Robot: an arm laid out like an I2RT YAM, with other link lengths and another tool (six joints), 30 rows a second.
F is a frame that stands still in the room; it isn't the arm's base.
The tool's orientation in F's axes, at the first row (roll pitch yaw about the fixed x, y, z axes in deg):
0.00 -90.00 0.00
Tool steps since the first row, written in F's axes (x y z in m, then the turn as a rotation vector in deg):
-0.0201 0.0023 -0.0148 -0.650 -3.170 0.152
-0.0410 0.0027 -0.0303 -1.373 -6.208 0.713
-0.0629 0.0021 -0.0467 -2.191 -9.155 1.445
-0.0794 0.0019 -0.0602 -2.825 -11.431 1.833
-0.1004 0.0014 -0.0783 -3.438 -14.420 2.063
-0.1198 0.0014 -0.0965 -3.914 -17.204 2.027
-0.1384 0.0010 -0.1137 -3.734 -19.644 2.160
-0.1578 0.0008 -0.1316 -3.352 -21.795 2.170
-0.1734 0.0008 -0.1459 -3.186 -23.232 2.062
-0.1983 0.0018 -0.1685 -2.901 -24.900 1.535
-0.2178 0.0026 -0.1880 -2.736 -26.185 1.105
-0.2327 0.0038 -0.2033 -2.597 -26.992 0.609
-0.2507 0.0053 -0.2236 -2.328 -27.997 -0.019
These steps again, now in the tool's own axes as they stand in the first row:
-0.0148 0.0023 0.0201 0.152 -3.170 0.650
-0.0303 0.0027 0.0410 0.713 -6.208 1.373
-0.0467 0.0021 0.0629 1.445 -9.155 2.191
-0.0602 0.0019 0.0794 1.833 -11.431 2.825
-0.0783 0.0014 0.1004 2.063 -14.420 3.438
-0.0965 0.0014 0.1198 2.027 -17.204 3.914
-0.1137 0.0010 0.1384 2.160 -19.644 3.734
-0.1316 0.0008 0.1578 2.170 -21.795 3.352
-0.1459 0.0008 0.1734 2.062 -23.232 3.186
-0.1685 0.0018 0.1983 1.535 -24.900 2.901
-0.1880 0.0026 0.2178 1.105 -26.185 2.736
-0.2033 0.0038 0.2327 0.609 -26.992 2.597
-0.2236 0.0053 0.2507 -0.019 -27.997 2.328

